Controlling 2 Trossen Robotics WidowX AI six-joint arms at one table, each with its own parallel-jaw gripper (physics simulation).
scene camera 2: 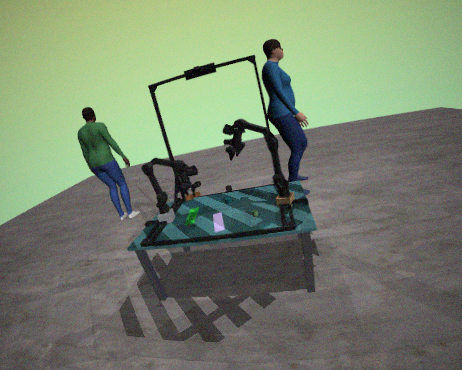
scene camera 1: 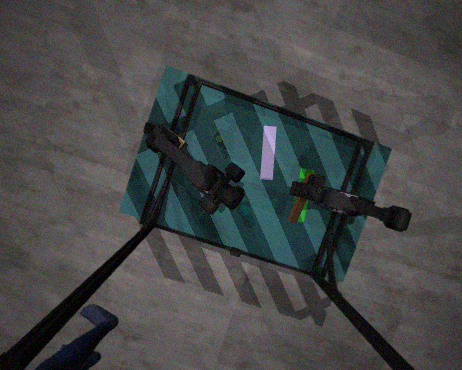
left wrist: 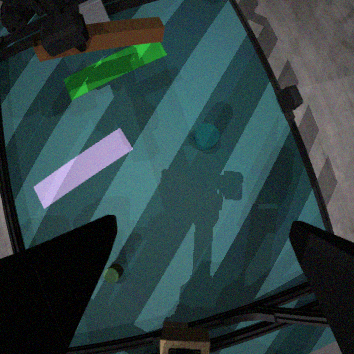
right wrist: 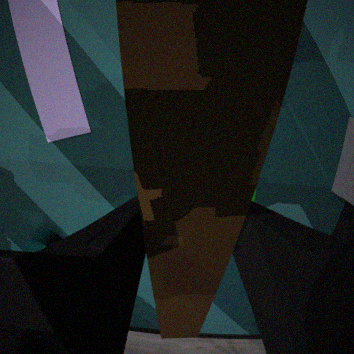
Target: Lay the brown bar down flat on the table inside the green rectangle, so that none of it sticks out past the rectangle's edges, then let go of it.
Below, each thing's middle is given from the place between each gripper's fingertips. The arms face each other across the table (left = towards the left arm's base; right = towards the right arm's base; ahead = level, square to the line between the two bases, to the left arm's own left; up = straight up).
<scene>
The brown bar [right wrist: 202,93] is 35 cm to the right of my left hand, 20 cm below it and 6 cm ahead of it. From my left hand the other things lie so: pale lilac rectangle [right wrist: 41,39] (35 cm below, 22 cm ahead, 16 cm to the right); green rectangle [left wrist: 131,57] (40 cm to the right, 35 cm below, 8 cm ahead).
I see my right gripper 2 cm past the green rectangle, 5 cm to the left of it and 15 cm above it. Also, from my right hand: brown bar 4 cm behind; then pale lilac rectangle 12 cm ahead, 18 cm to the left, 15 cm below.
</scene>
